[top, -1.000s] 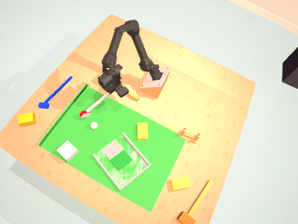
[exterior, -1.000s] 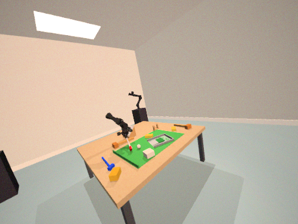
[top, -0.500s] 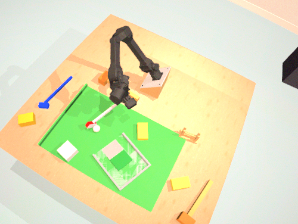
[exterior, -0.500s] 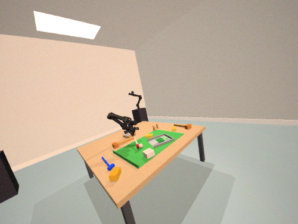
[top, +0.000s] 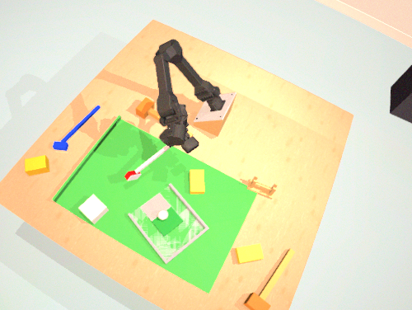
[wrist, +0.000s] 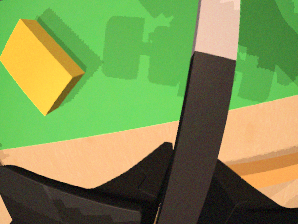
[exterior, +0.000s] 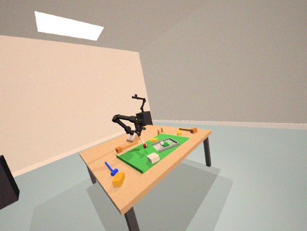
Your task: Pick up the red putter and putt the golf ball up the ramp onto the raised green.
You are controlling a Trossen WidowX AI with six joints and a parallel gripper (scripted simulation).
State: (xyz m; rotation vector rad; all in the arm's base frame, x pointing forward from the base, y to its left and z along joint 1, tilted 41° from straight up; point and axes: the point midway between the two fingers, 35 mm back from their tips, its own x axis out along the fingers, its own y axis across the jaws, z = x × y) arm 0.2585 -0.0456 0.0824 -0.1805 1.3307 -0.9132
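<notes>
The red putter lies 10 cm ahead of my gripper tip, 5 cm to the right of it and 1 cm below it. Also, from my gripper tip: white golf ball: 28 cm ahead, 8 cm below, 6 cm to the left; white block: 38 cm ahead, 20 cm to the right, 9 cm below; wooden fence: 41 cm to the left, 8 cm below.
</notes>
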